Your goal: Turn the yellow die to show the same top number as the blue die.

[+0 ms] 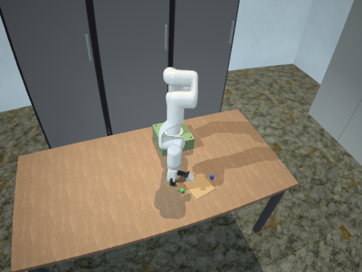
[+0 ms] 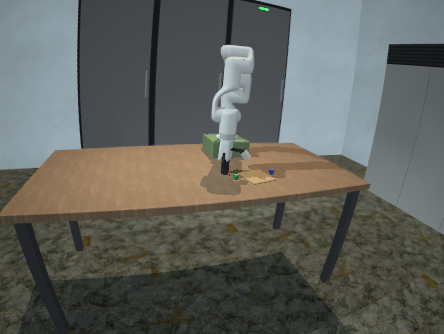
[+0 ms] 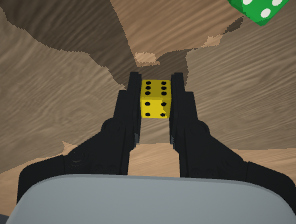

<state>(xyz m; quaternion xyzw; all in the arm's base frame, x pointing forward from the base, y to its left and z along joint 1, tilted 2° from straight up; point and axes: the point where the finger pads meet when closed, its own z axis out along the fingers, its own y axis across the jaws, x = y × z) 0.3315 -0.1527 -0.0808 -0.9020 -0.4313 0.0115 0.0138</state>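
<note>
Right now the yellow die is 1 cm below my hand. Also, from my hand: blue die 6 cm ahead, 24 cm to the left, 1 cm below; then tan mat 8 cm ahead, 14 cm to the left, 2 cm below; then green die 7 cm ahead, 2 cm to the left, 1 cm below.
</note>
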